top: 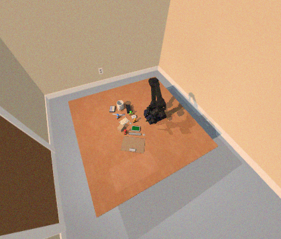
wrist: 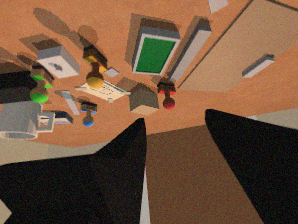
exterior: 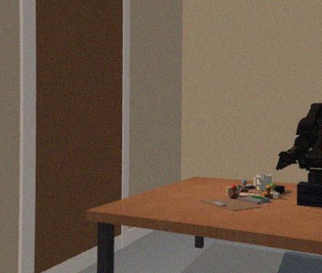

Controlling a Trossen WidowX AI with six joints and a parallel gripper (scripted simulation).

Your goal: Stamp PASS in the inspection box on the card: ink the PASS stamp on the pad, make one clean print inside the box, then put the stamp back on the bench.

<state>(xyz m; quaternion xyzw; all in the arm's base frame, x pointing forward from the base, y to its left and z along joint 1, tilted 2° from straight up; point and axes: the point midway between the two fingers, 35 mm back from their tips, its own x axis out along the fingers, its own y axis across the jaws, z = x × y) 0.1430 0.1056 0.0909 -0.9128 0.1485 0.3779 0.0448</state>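
My gripper tip is now 24 cm to the left of the green-knobbed stamp, 14 cm above it and 4 cm short of it. Round my gripper tip: orange-knobbed stamp 14 cm below, 12 cm to the right, 5 cm ahead; then green ink pad 16 cm below, 9 cm ahead, 3 cm to the right; then long grey bar 15 cm below, 13 cm ahead, 2 cm to the left.
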